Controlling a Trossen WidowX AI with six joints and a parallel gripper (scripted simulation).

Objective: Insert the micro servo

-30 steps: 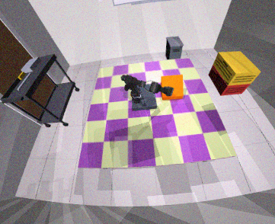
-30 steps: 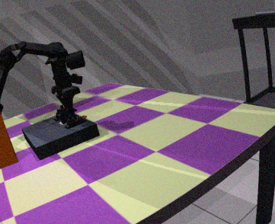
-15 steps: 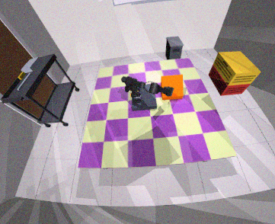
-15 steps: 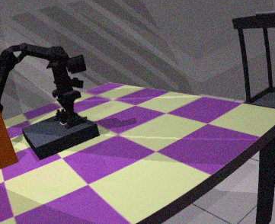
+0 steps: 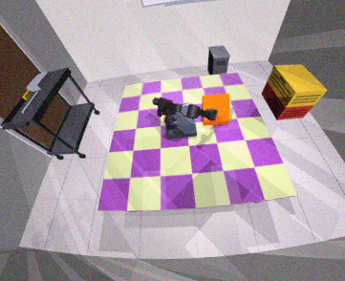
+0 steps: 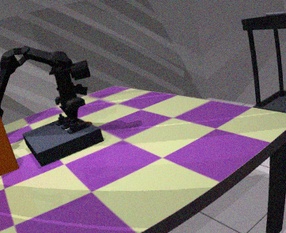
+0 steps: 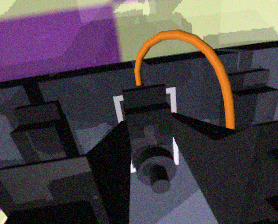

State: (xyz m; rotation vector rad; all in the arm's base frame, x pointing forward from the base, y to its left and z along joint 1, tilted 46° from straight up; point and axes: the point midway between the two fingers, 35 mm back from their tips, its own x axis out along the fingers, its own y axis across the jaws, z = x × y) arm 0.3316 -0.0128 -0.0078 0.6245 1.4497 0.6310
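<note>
Right now my gripper tip is 12 cm past the dark grey robot deck and 3 cm above it.
</note>
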